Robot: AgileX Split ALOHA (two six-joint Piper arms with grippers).
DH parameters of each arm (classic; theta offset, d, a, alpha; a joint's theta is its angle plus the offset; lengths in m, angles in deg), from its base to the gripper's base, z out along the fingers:
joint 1: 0 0.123 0 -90
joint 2: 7.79 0 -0.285 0
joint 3: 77.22 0 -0.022 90
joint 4: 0 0.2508 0 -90
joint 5: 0 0 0.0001 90
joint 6: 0 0.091 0 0
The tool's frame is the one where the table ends.
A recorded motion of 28 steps. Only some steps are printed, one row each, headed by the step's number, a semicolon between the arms.
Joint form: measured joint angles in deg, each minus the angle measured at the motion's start. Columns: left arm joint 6, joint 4, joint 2, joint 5, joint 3, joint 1; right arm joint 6, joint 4, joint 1, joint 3, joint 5, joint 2.
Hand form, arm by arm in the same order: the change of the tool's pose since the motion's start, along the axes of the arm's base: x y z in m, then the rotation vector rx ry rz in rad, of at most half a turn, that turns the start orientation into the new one. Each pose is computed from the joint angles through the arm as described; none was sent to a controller.
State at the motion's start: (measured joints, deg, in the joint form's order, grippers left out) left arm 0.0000 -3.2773 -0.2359 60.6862 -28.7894 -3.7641; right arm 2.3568 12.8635 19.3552 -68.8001 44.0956 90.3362
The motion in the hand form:
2: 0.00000 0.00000 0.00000 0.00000 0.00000 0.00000; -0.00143 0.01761 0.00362 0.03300 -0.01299 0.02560
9: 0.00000 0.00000 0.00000 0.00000 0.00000 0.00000; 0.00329 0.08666 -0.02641 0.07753 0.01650 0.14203
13: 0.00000 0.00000 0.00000 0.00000 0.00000 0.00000; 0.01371 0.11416 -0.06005 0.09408 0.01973 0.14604
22: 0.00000 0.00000 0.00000 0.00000 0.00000 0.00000; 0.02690 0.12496 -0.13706 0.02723 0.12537 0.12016
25: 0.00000 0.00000 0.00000 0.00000 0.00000 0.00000; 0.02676 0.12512 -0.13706 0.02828 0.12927 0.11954
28: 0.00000 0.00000 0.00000 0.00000 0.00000 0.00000; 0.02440 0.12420 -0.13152 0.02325 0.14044 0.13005
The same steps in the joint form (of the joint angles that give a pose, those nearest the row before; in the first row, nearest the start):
2: 0.00 0.00 0.00 0.00 0.00 0.00; 0.86 1.18 2.73 -1.19 -0.93 0.59
9: 0.00 0.00 0.00 0.00 0.00 0.00; 1.23 4.51 12.03 -5.16 -5.69 9.40
13: 0.00 0.00 0.00 0.00 0.00 0.00; 1.29 6.29 14.74 -6.41 -11.69 16.03
22: 0.00 0.00 0.00 0.00 0.00 0.00; 1.46 6.77 15.17 -6.51 -15.88 27.28
25: 0.00 0.00 0.00 0.00 0.00 0.00; 1.46 6.92 15.17 -6.58 -15.67 27.30
28: 0.00 0.00 0.00 0.00 0.00 0.00; 1.46 6.63 15.17 -6.65 -13.97 26.44

